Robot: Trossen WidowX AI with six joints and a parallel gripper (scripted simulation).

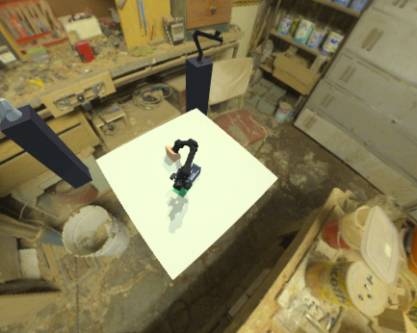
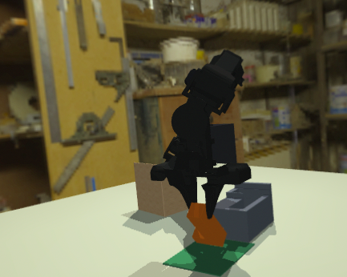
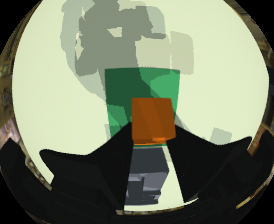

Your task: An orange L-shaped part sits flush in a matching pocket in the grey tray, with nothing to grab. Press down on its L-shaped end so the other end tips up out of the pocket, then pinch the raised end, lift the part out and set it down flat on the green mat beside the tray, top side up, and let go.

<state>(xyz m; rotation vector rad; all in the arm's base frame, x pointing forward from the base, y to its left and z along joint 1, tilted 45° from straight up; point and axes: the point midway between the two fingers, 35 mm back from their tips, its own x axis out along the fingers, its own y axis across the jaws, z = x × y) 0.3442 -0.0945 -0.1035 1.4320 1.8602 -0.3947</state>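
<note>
Now: gripper tip 30 mm above the orange L-shaped part, 20 mm to the right of it and 20 mm past it. The rest, counted from my gripper tip: green mat (90 mm below, 20 mm to the left, 10 mm behind).
</note>
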